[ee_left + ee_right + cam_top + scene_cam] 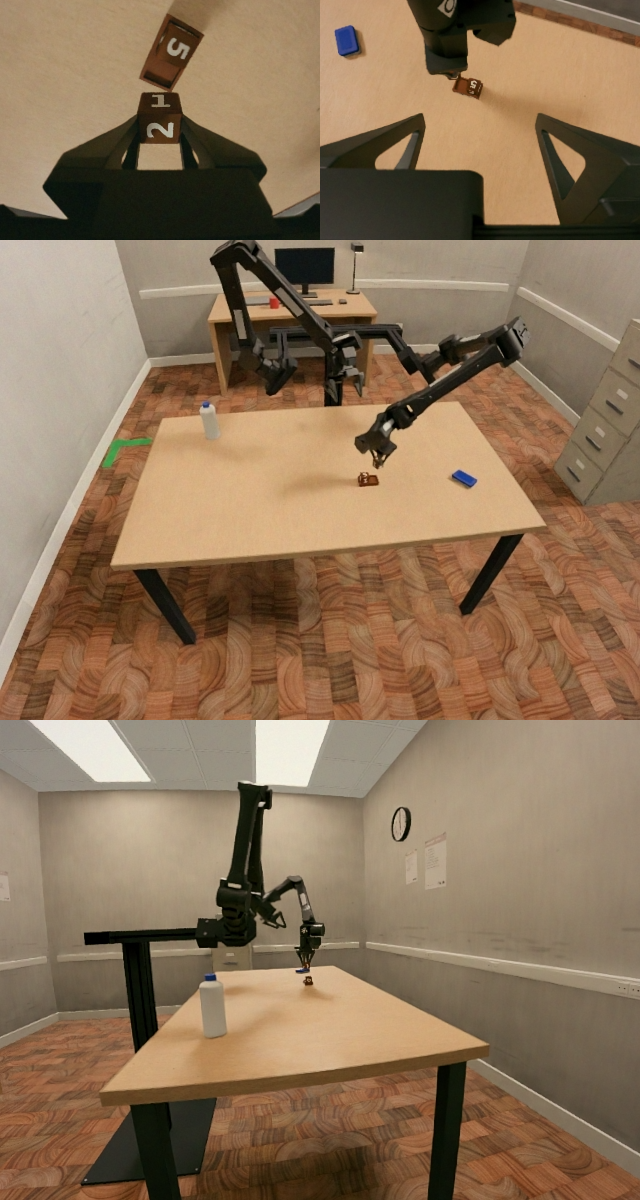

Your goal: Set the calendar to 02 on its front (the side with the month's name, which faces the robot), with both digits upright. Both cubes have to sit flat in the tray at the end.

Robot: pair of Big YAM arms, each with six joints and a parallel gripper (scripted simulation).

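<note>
Right now my left hand is 90 mm above the brown calendar tray and 30 mm to the left of it. Also, from my left hand: flat blue block 350 mm to the left, 90 mm below, 50 mm ahead.
</note>
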